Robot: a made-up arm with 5 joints. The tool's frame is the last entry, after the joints.
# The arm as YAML. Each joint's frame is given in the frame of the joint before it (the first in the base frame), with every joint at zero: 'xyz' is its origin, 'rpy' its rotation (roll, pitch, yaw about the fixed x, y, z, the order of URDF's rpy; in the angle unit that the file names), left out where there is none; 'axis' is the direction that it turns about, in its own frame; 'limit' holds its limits. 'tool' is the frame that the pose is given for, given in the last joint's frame.
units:
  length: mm
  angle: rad
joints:
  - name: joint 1
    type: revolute
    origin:
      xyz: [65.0, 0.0, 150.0]
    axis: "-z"
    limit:
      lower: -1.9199
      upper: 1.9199
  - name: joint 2
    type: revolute
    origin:
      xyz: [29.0, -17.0, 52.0]
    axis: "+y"
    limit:
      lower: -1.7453
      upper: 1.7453
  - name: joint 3
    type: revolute
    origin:
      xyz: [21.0, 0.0, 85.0]
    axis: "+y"
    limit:
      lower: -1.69
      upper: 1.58
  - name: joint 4
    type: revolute
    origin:
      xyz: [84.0, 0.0, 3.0]
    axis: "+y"
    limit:
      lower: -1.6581
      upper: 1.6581
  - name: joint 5
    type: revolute
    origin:
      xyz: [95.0, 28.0, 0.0]
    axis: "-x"
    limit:
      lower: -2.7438
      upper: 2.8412
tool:
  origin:
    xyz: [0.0, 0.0, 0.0]
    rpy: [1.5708, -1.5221, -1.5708]
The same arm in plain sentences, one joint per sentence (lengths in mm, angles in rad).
The arm has five revolute joints in a row. What follows holds with every joint at zero, and every direction is one of the base frame's. Joint 1 lies 65 mm along +x and 150 mm along +z from the base frame's origin and rotates about -z, from -1.9199 to 1.9199 rad. Joint 2 lies 29 mm along +x and 17 mm along -y and 52 mm along +z from joint 1 and rotates about +y, from -1.7453 to 1.7453 rad. Joint 3 lies 21 mm along +x and 85 mm along +z from joint 2 and rotates about +y, from -1.69 to 1.58 rad. Joint 4 lies 84 mm along +x and 3 mm along +z from joint 3 and rotates about +y, from -1.6581 to 1.6581 rad. Joint 5 lies 95 mm along +x and 28 mm along +y from joint 4 and rotates about -x, from -2.7438 to 2.8412 rad. The tool frame, which is the frame that the pose is given for, lies at the same point as joint 5; its axes are the base frame's turned by roll 1.5708, pitch -1.5221 and yaw -1.5708 rad (as in URDF: about the fixed x, then y, then z).
